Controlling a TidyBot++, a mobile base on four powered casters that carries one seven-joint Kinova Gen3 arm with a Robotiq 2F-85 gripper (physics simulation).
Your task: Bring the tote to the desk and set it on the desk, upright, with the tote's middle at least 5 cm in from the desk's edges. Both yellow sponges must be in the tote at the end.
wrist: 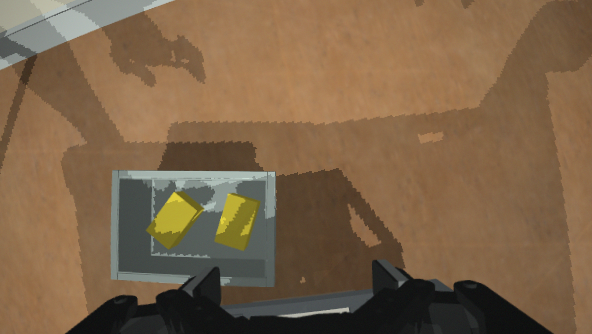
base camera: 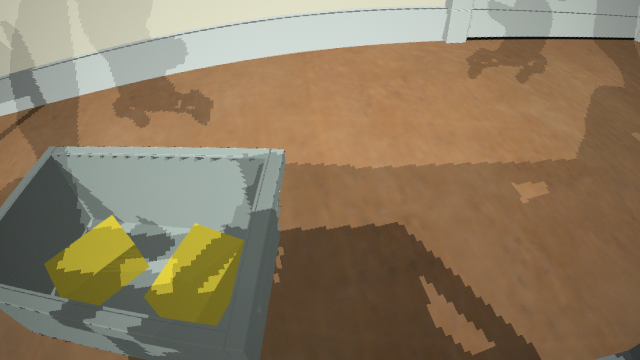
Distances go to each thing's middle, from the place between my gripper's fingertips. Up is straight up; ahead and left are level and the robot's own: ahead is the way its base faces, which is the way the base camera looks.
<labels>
My hand is 38 cm above the grey tote [base camera: 156, 194] and 19 cm to the right of it.
</labels>
